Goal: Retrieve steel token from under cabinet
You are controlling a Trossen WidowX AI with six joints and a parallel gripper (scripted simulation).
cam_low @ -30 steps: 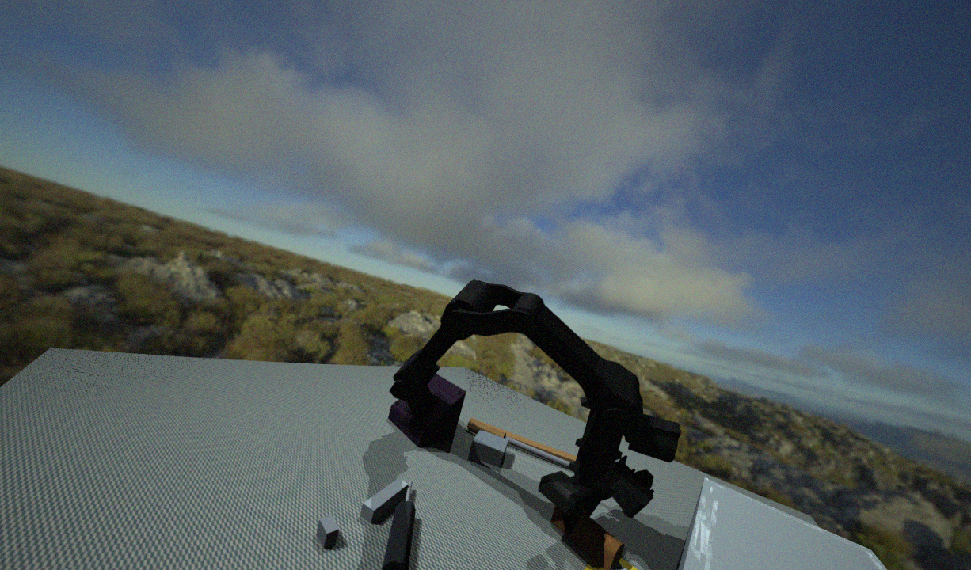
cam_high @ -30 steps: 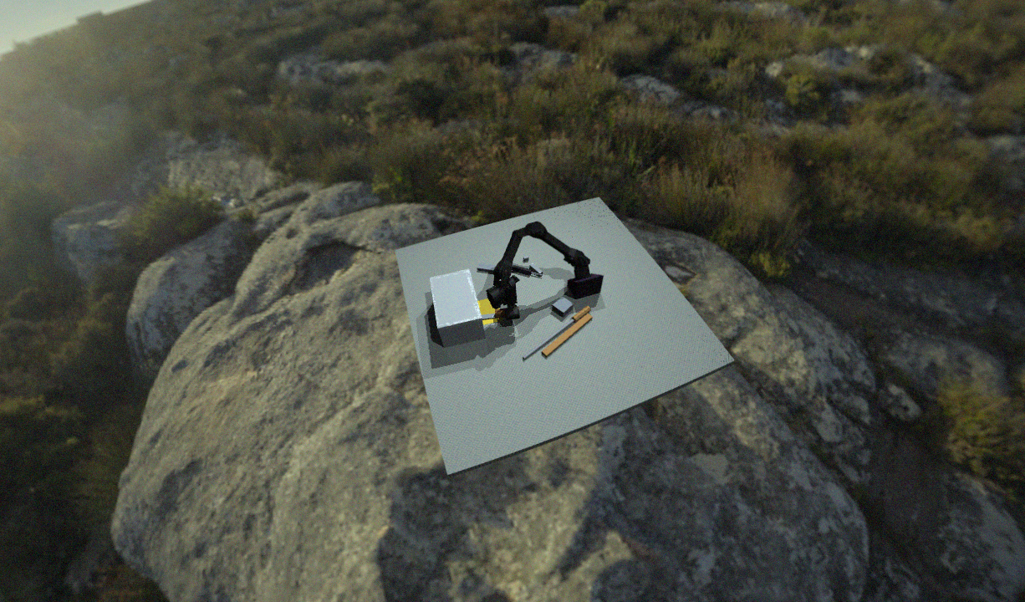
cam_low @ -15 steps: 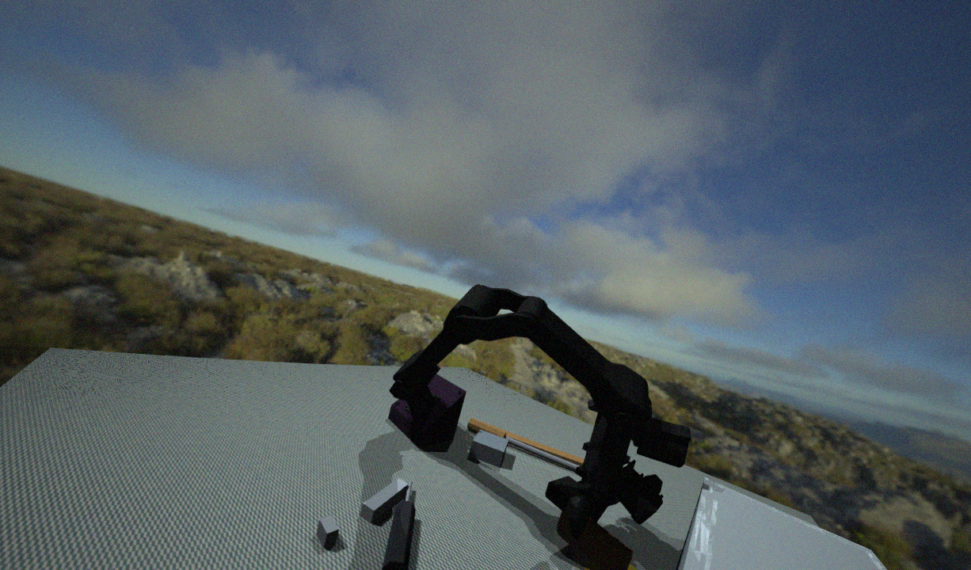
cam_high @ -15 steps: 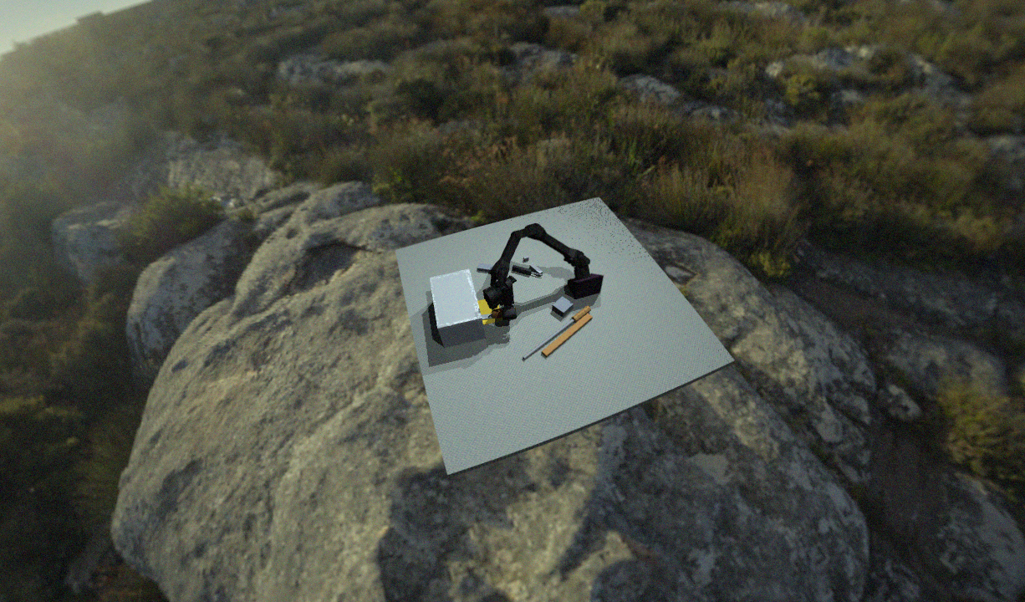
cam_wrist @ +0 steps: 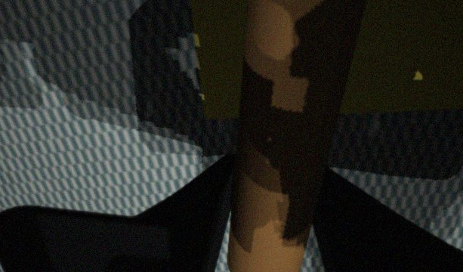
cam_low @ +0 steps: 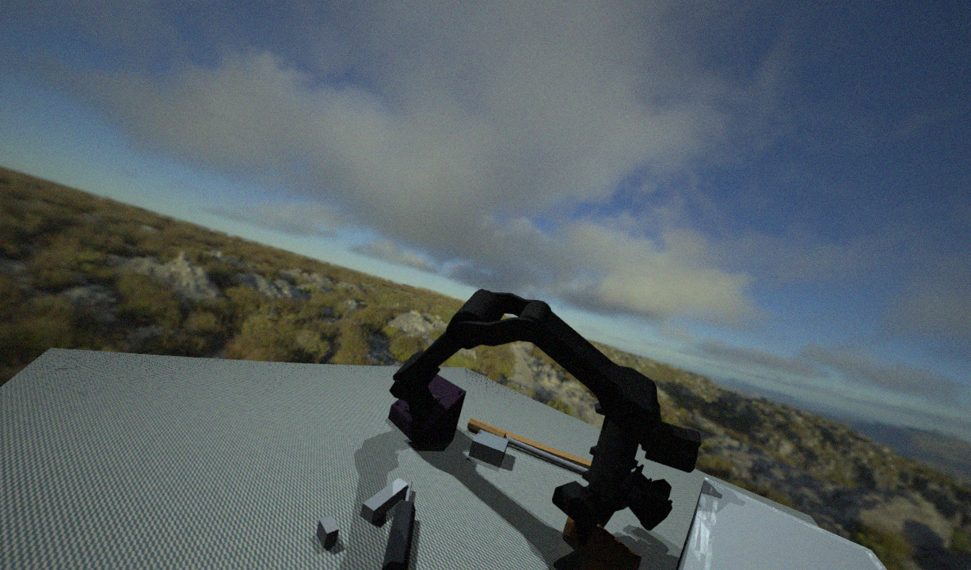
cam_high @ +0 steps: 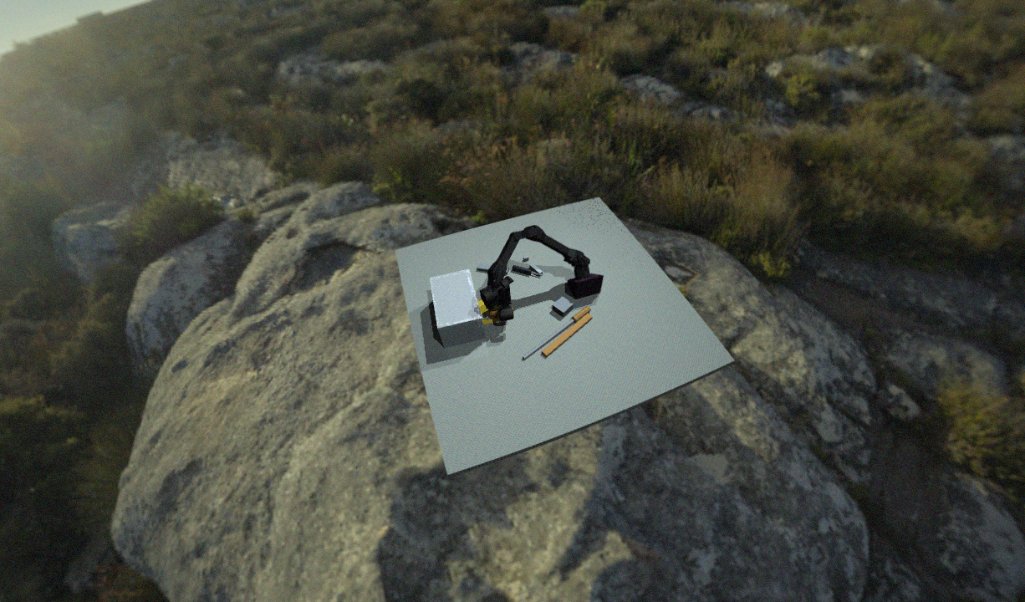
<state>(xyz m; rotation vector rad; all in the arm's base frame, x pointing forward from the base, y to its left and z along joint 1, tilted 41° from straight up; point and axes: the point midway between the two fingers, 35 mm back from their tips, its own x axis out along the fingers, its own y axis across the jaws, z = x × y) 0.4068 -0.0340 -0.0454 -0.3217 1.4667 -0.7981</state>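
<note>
My gripper tip is 250 mm past the grey block, 80 mm to the right of it and 10 mm below it. Also, from my gripper tip: grey bar (250 mm behind, 200 mm to the right); small grey cube (290 mm to the right, 240 mm behind); wooden stick (220 mm to the left, 210 mm behind).
</note>
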